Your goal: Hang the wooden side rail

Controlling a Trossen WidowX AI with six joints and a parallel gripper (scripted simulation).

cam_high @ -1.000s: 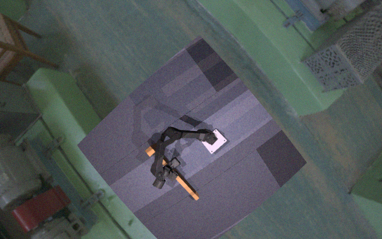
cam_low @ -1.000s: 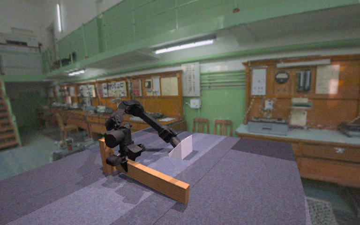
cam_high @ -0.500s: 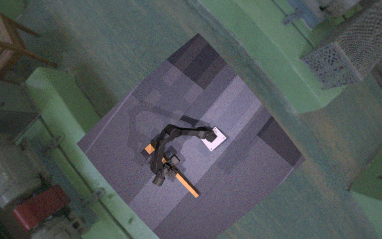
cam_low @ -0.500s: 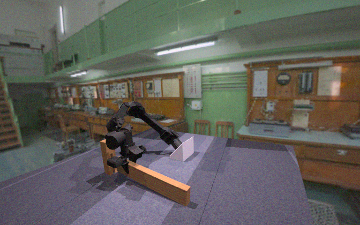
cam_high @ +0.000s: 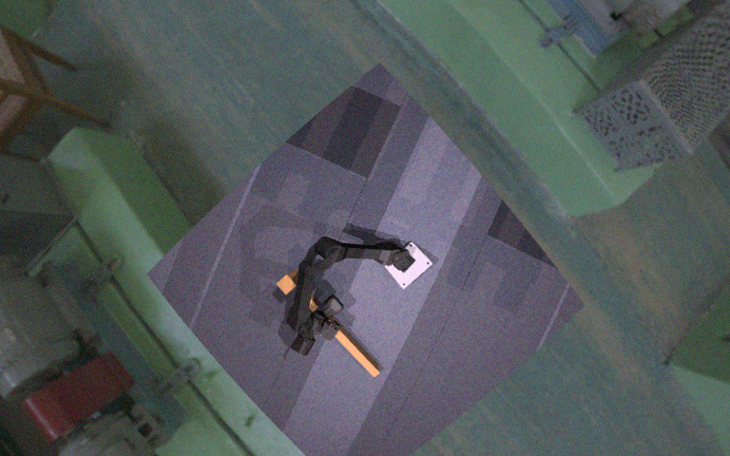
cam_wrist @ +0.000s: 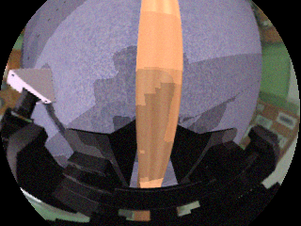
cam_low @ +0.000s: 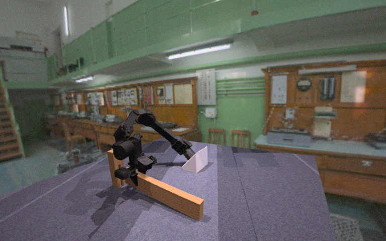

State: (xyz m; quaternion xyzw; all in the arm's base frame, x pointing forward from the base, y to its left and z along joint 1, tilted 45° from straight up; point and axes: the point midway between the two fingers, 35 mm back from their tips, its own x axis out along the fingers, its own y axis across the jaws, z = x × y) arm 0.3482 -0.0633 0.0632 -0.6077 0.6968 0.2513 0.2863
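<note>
The wooden headboard post lies 1 cm behind my gripper tip, 16 cm to the right of it and 4 cm above it.
</note>
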